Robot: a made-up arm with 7 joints.
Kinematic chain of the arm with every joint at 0, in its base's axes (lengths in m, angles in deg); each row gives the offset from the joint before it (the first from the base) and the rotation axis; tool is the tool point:
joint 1: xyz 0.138 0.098 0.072 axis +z
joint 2: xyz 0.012 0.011 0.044 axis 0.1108 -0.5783 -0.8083
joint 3: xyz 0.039 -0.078 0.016 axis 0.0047 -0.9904 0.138
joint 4: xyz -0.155 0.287 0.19 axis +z
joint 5: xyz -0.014 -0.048 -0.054 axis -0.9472 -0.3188 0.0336
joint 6: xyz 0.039 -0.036 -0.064 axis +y
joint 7: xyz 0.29 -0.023 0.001 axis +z
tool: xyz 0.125 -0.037 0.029
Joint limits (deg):
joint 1: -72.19..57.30
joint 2: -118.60..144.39
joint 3: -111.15..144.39
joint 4: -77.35..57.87
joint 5: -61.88..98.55
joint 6: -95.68..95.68
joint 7: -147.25..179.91
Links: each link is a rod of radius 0.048 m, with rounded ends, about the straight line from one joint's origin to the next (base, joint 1, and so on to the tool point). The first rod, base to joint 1, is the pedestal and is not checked.
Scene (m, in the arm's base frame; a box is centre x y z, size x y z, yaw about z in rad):
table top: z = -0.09
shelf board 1: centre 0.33 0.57 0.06 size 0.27 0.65 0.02 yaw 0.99
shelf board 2: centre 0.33 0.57 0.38 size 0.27 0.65 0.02 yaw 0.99
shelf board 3: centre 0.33 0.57 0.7 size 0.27 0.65 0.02 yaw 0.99
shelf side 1: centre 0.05 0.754 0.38 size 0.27 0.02 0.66 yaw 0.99
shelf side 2: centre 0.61 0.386 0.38 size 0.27 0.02 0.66 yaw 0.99
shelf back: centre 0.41 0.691 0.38 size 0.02 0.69 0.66 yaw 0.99
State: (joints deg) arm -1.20 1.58 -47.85 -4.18 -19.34 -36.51 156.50
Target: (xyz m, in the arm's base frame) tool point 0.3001 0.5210 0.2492
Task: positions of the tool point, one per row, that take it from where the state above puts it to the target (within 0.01 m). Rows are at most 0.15 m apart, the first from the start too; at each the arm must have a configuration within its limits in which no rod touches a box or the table.
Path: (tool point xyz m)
1: 0.3776 0.3311 0.2394
2: 0.3557 0.4299 0.2379
3: 0.3001 0.5210 0.2492

